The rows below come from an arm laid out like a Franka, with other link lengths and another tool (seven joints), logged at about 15 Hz.
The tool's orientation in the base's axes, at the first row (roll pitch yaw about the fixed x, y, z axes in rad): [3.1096, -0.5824, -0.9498]
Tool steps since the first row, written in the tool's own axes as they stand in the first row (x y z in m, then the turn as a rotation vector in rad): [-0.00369, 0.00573, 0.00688, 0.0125, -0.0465, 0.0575]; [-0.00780, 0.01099, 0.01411, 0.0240, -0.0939, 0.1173]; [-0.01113, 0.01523, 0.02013, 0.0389, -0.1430, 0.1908]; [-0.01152, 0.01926, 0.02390, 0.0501, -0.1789, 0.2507]
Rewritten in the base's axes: [-0.00449, -0.00395, -0.00762, 0.0612, -0.0089, -0.0424]; [-0.00869, -0.00751, -0.01577, 0.1234, -0.0177, -0.0872]; [-0.01203, -0.01045, -0.02252, 0.1927, -0.0342, -0.1417]; [-0.01443, -0.01423, -0.02577, 0.2453, -0.0493, -0.1865]
